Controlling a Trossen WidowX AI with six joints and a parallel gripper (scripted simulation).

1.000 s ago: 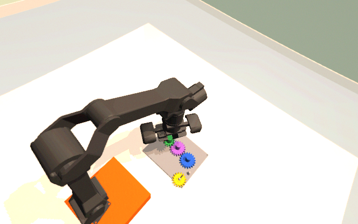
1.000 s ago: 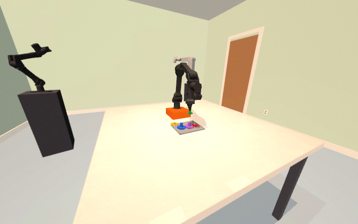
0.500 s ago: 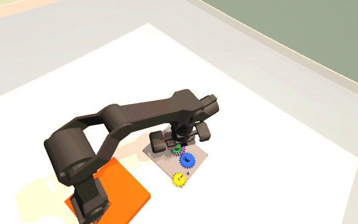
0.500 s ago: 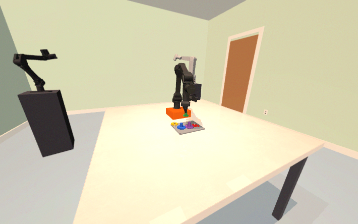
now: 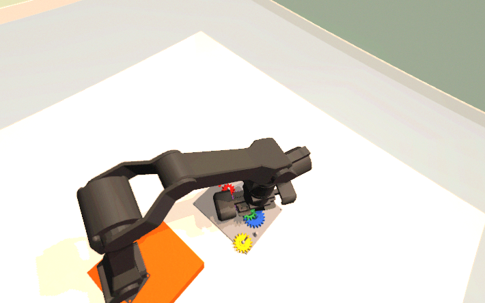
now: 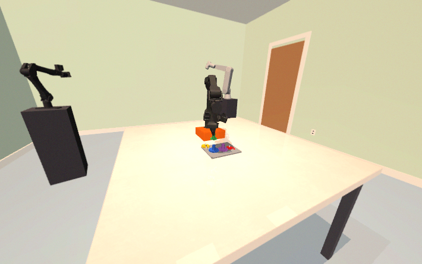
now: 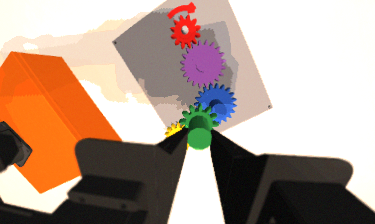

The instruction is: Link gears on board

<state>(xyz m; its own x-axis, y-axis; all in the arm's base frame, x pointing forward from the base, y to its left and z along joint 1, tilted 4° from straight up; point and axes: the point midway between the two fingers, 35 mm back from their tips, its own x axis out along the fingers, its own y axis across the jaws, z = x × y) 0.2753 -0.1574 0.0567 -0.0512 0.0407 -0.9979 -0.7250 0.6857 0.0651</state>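
The blue gear is 8 cm below my gripper tip, 2 cm ahead of it and 1 cm to the right of it. From my gripper tip the other things lie so: small green gear: 1 cm below; yellow gear: 9 cm below, 6 cm behind, 2 cm to the right; purple gear: 8 cm below, 5 cm ahead, 4 cm to the left.
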